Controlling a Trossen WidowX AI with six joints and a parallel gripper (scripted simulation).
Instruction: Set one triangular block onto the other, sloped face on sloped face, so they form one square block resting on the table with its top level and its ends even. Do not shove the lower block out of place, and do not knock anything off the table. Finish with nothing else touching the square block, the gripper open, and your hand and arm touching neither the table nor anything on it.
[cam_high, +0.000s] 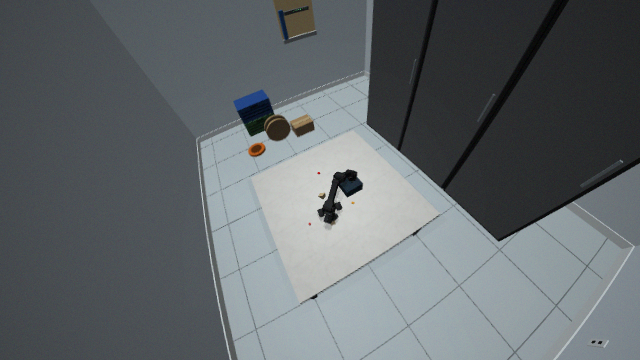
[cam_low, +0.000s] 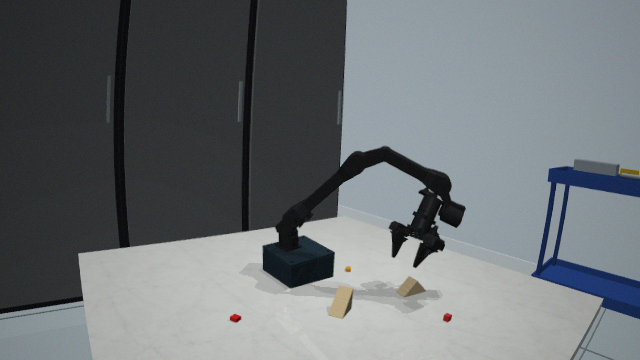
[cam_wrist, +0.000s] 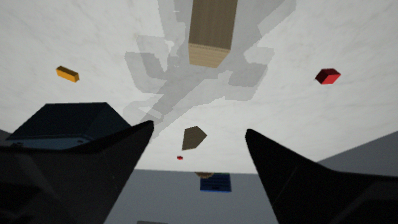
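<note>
Right now my gripper tip is 10 mm short of the triangular block, 50 mm to the right of it and 80 mm above it. Also, from my gripper tip: small orange piece (230 mm behind, 20 mm to the left, 100 mm below).
</note>
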